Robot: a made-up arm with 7 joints. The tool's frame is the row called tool. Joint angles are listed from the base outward.
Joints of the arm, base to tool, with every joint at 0 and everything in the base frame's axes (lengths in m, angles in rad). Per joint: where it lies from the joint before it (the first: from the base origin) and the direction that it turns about. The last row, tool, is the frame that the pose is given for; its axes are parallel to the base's.
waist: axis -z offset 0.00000 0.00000 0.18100
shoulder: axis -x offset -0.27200 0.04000 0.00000
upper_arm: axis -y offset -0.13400 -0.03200 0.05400
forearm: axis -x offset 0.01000 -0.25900 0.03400
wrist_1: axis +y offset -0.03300 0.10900 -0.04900
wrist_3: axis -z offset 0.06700 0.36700 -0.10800
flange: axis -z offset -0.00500 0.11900 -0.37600
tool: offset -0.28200 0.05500 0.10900
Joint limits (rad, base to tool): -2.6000..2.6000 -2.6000..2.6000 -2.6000..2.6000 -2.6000..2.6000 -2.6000..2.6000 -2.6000..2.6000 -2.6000..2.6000
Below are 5 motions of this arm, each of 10 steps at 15 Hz.
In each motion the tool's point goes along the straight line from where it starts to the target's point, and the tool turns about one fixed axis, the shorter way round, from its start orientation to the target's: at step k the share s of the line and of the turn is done. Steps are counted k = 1, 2, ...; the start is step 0. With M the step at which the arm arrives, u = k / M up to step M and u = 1 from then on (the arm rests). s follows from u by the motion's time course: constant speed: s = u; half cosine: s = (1 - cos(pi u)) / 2; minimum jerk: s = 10 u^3 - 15 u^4 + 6 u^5.
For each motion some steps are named. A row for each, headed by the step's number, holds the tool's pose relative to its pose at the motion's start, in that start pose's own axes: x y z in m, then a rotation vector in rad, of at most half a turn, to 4 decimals.
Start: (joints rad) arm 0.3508 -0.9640 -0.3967 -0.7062 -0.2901 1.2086 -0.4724
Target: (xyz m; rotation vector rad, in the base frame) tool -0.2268 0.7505 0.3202 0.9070 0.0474 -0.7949
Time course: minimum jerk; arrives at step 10
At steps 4, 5, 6, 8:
4: 0.0837 -0.1390 -0.1360 -0.1707 -0.1710 0.1501
5: 0.1319 -0.2190 -0.2142 -0.2688 -0.2694 0.2364
6: 0.1801 -0.2989 -0.2923 -0.3670 -0.3678 0.3227
8: 0.2485 -0.4126 -0.4035 -0.5065 -0.5076 0.4454

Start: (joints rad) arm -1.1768 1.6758 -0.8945 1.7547 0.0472 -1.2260 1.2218
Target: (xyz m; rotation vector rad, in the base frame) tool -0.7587 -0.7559 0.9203 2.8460 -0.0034 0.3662
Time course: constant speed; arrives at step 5
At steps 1, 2, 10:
1: -0.0361 -0.0283 -0.0026 -0.0154 0.0102 0.0556
2: -0.0723 -0.0566 -0.0052 -0.0308 0.0205 0.1113
10: -0.1807 -0.1414 -0.0131 -0.0769 0.0512 0.2782

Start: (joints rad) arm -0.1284 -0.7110 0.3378 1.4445 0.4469 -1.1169 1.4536
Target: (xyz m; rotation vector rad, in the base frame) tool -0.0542 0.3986 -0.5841 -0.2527 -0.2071 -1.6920
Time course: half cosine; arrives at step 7
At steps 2, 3, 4, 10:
2: 0.0508 0.0817 0.0783 0.0734 0.0391 -0.1949
3: 0.1050 0.1687 0.1617 0.1516 0.0807 -0.4024
4: 0.1651 0.2652 0.2542 0.2383 0.1270 -0.6327
10: 0.2700 0.4339 0.4159 0.3899 0.2077 -1.0351

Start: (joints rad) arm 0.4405 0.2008 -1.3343 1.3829 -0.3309 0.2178 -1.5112
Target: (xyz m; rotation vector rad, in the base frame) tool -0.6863 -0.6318 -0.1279 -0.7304 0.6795 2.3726
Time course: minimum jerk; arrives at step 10
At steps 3, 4, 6, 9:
3: -0.0338 -0.0790 -0.0447 -0.1759 0.0323 -0.0034
4: -0.0658 -0.1538 -0.0871 -0.3424 0.0629 -0.0065
6: -0.1414 -0.3306 -0.1872 -0.7362 0.1352 -0.0140
9: -0.2054 -0.4802 -0.2719 -1.0693 0.1964 -0.0204

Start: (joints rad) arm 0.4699 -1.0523 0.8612 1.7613 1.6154 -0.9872 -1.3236
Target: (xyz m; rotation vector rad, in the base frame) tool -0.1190 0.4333 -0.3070 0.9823 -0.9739 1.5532
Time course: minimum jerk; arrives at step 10
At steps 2, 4, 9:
2: 0.0169 0.0041 0.0024 -0.0078 -0.0055 0.0825
4: 0.0929 0.0226 0.0134 -0.0430 -0.0303 0.4523
9: 0.2900 0.0705 0.0417 -0.1343 -0.0947 1.4128

